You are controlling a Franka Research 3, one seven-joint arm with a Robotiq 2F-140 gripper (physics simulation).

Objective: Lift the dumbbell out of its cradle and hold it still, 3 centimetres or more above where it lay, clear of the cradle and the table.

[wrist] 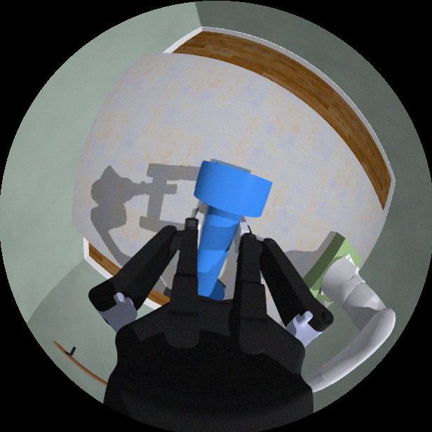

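Observation:
The blue dumbbell (220,232) lies lengthwise between the fingers of my gripper (219,215). Its near-cylindrical far head (232,190) sticks out beyond the fingertips, and its other end is partly hidden by the gripper body. My gripper is shut on the dumbbell's handle, one finger on each side. The cradle cannot be made out clearly; a grey edge shows just behind the far head. Whether the dumbbell still touches its cradle cannot be told from this view.
The speckled pale table (225,110) lies below, with the gripper's shadow on its left. A green block (335,247) stands at the right, beside the white robot arm's base (345,280). A wooden floor (300,75) shows past the far table edge.

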